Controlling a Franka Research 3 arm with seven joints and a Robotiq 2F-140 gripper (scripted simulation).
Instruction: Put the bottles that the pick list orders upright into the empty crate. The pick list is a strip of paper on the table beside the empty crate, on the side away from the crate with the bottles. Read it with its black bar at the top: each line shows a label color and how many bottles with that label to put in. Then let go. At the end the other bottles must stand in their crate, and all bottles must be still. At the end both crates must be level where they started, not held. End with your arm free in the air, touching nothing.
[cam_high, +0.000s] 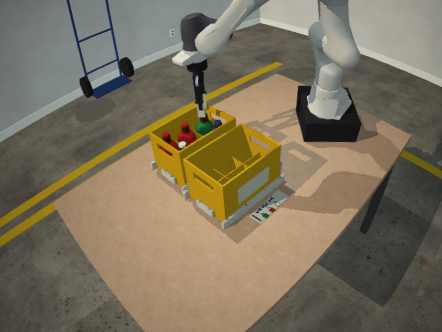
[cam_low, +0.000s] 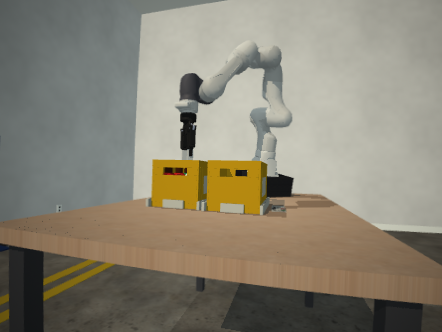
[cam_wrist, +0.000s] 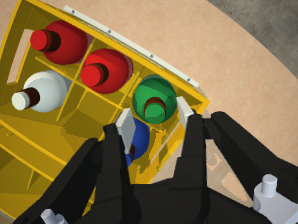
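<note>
Right now my hand is 11 cm above the green bottle. From my hand the other things lie so: red-label bottle: 9 cm ahead, 1 cm to the left, 11 cm below; then white-capped bottle: 17 cm ahead, 11 cm to the left, 11 cm below; then blue-label bottle: 1 cm behind, 9 cm to the left, 11 cm below.
</note>
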